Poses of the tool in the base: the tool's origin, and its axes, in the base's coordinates. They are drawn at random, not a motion.
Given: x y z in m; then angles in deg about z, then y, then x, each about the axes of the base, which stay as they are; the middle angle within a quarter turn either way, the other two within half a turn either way.
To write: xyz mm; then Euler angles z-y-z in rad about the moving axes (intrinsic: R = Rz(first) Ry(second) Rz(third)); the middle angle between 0 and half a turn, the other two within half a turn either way. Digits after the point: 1 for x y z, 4 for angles.
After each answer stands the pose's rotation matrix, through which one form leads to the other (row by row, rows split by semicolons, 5 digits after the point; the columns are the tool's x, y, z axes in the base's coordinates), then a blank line. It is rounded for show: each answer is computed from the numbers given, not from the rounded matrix.
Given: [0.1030, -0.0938, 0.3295, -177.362, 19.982, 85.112]
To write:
[103.0, -93.8, 329.5, -1.2209, 1.4906, -1.5540]
-0.93880 0.04325 0.34172; -0.34404 -0.06945 -0.93638; -0.01677 -0.99665 0.08008

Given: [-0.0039, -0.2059, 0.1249, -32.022, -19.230, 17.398]
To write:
[-3.9, -205.9, 124.9, -2.4329, 0.4487, 1.8222]
0.80054 0.50066 -0.32936; -0.58948 0.75684 -0.28232; 0.10792 0.42016 0.90101

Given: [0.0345, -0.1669, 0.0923, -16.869, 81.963, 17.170]
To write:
[34.5, -166.9, 92.3, -0.0417, 1.4368, 0.0080]
0.13380 0.04057 0.99018; 0.00248 0.99914 -0.04127; -0.99101 0.00798 0.13358

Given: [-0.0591, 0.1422, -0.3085, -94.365, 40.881, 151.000]
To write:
[-59.1, 142.2, -308.5, -0.5105, 2.2933, 0.7919]
-0.05754 0.75388 0.65449; 0.84793 0.38295 -0.36655; -0.52697 0.53387 -0.66127

